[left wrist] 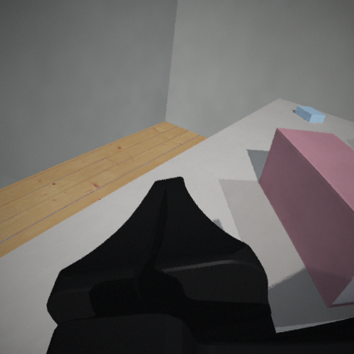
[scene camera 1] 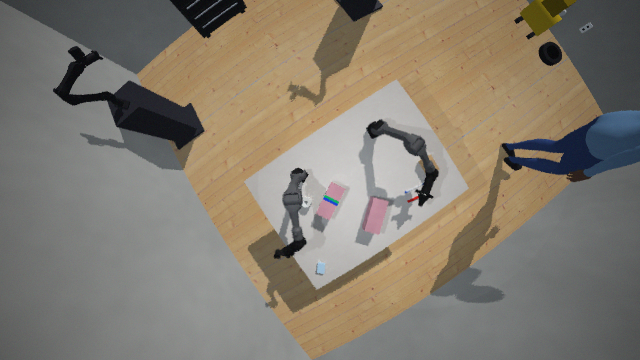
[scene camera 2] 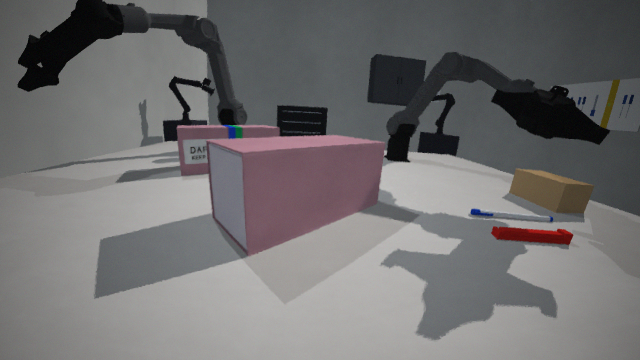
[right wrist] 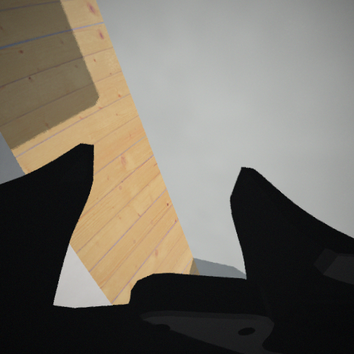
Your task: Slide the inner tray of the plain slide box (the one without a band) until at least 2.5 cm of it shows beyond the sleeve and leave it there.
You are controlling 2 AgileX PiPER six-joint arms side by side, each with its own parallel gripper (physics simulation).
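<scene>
The plain pink slide box [scene camera 1: 376,215] [scene camera 2: 312,190] [left wrist: 307,215] lies on the white table. The pale end face of its inner tray [scene camera 2: 228,192] [left wrist: 345,296] sits about flush with the sleeve's end. The far end is hidden in scene camera 2. The banded pink box [scene camera 1: 331,200] [scene camera 2: 272,131] lies beyond it, with a blue and green band. My left gripper [scene camera 1: 423,203] [scene camera 2: 605,137] [left wrist: 172,195] is shut and empty, above the table beside the plain box. My right gripper [scene camera 1: 276,255] [scene camera 2: 25,75] [right wrist: 166,173] is open and empty, raised beyond the table's edge.
A tan block [scene camera 2: 555,190], a blue-capped pen [scene camera 2: 515,216] and a red bar [scene camera 2: 532,235] lie near my left arm. A light blue block [scene camera 1: 320,268] [left wrist: 310,114] lies near a table corner. A white round object [scene camera 1: 306,202] lies beside my right arm.
</scene>
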